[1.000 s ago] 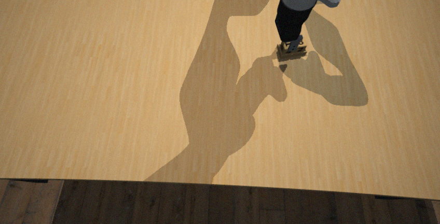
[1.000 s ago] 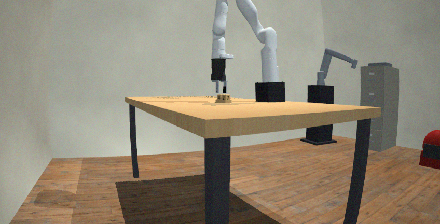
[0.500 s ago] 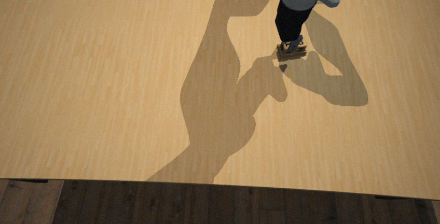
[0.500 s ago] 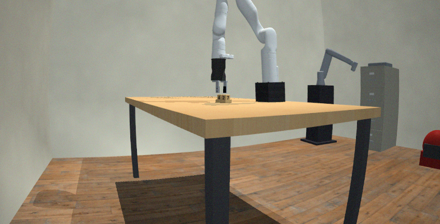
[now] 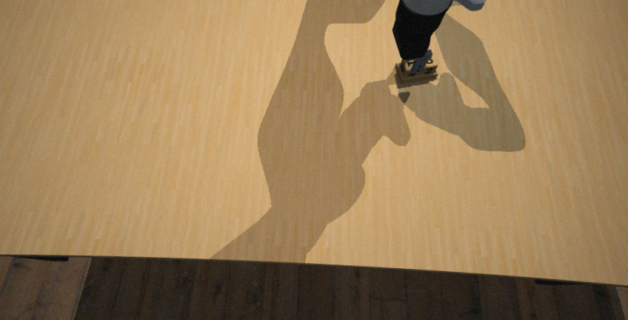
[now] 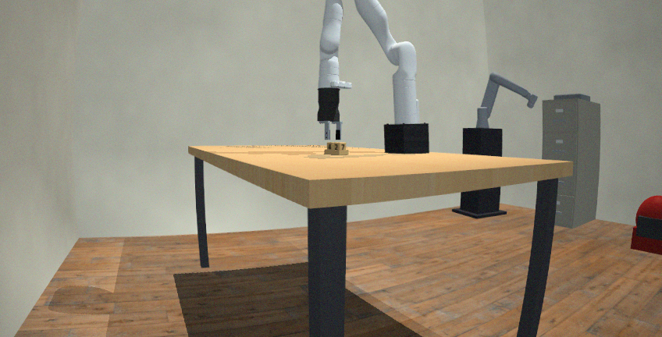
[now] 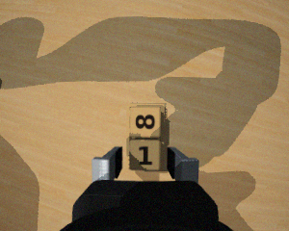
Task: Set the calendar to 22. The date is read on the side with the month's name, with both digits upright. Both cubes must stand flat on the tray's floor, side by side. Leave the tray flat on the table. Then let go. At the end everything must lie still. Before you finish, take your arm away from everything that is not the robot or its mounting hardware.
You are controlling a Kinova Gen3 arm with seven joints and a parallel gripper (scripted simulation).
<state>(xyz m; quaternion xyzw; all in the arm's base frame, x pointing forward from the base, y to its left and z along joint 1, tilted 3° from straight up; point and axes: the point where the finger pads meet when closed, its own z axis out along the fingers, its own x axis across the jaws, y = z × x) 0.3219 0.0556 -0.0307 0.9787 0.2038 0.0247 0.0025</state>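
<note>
Right now the wooden number cube is 40 mm below my hand, 30 mm to the left of it and 10 mm behind it. Round my hand: wooden calendar tray 60 mm below, 20 mm to the left, 10 mm behind.
</note>
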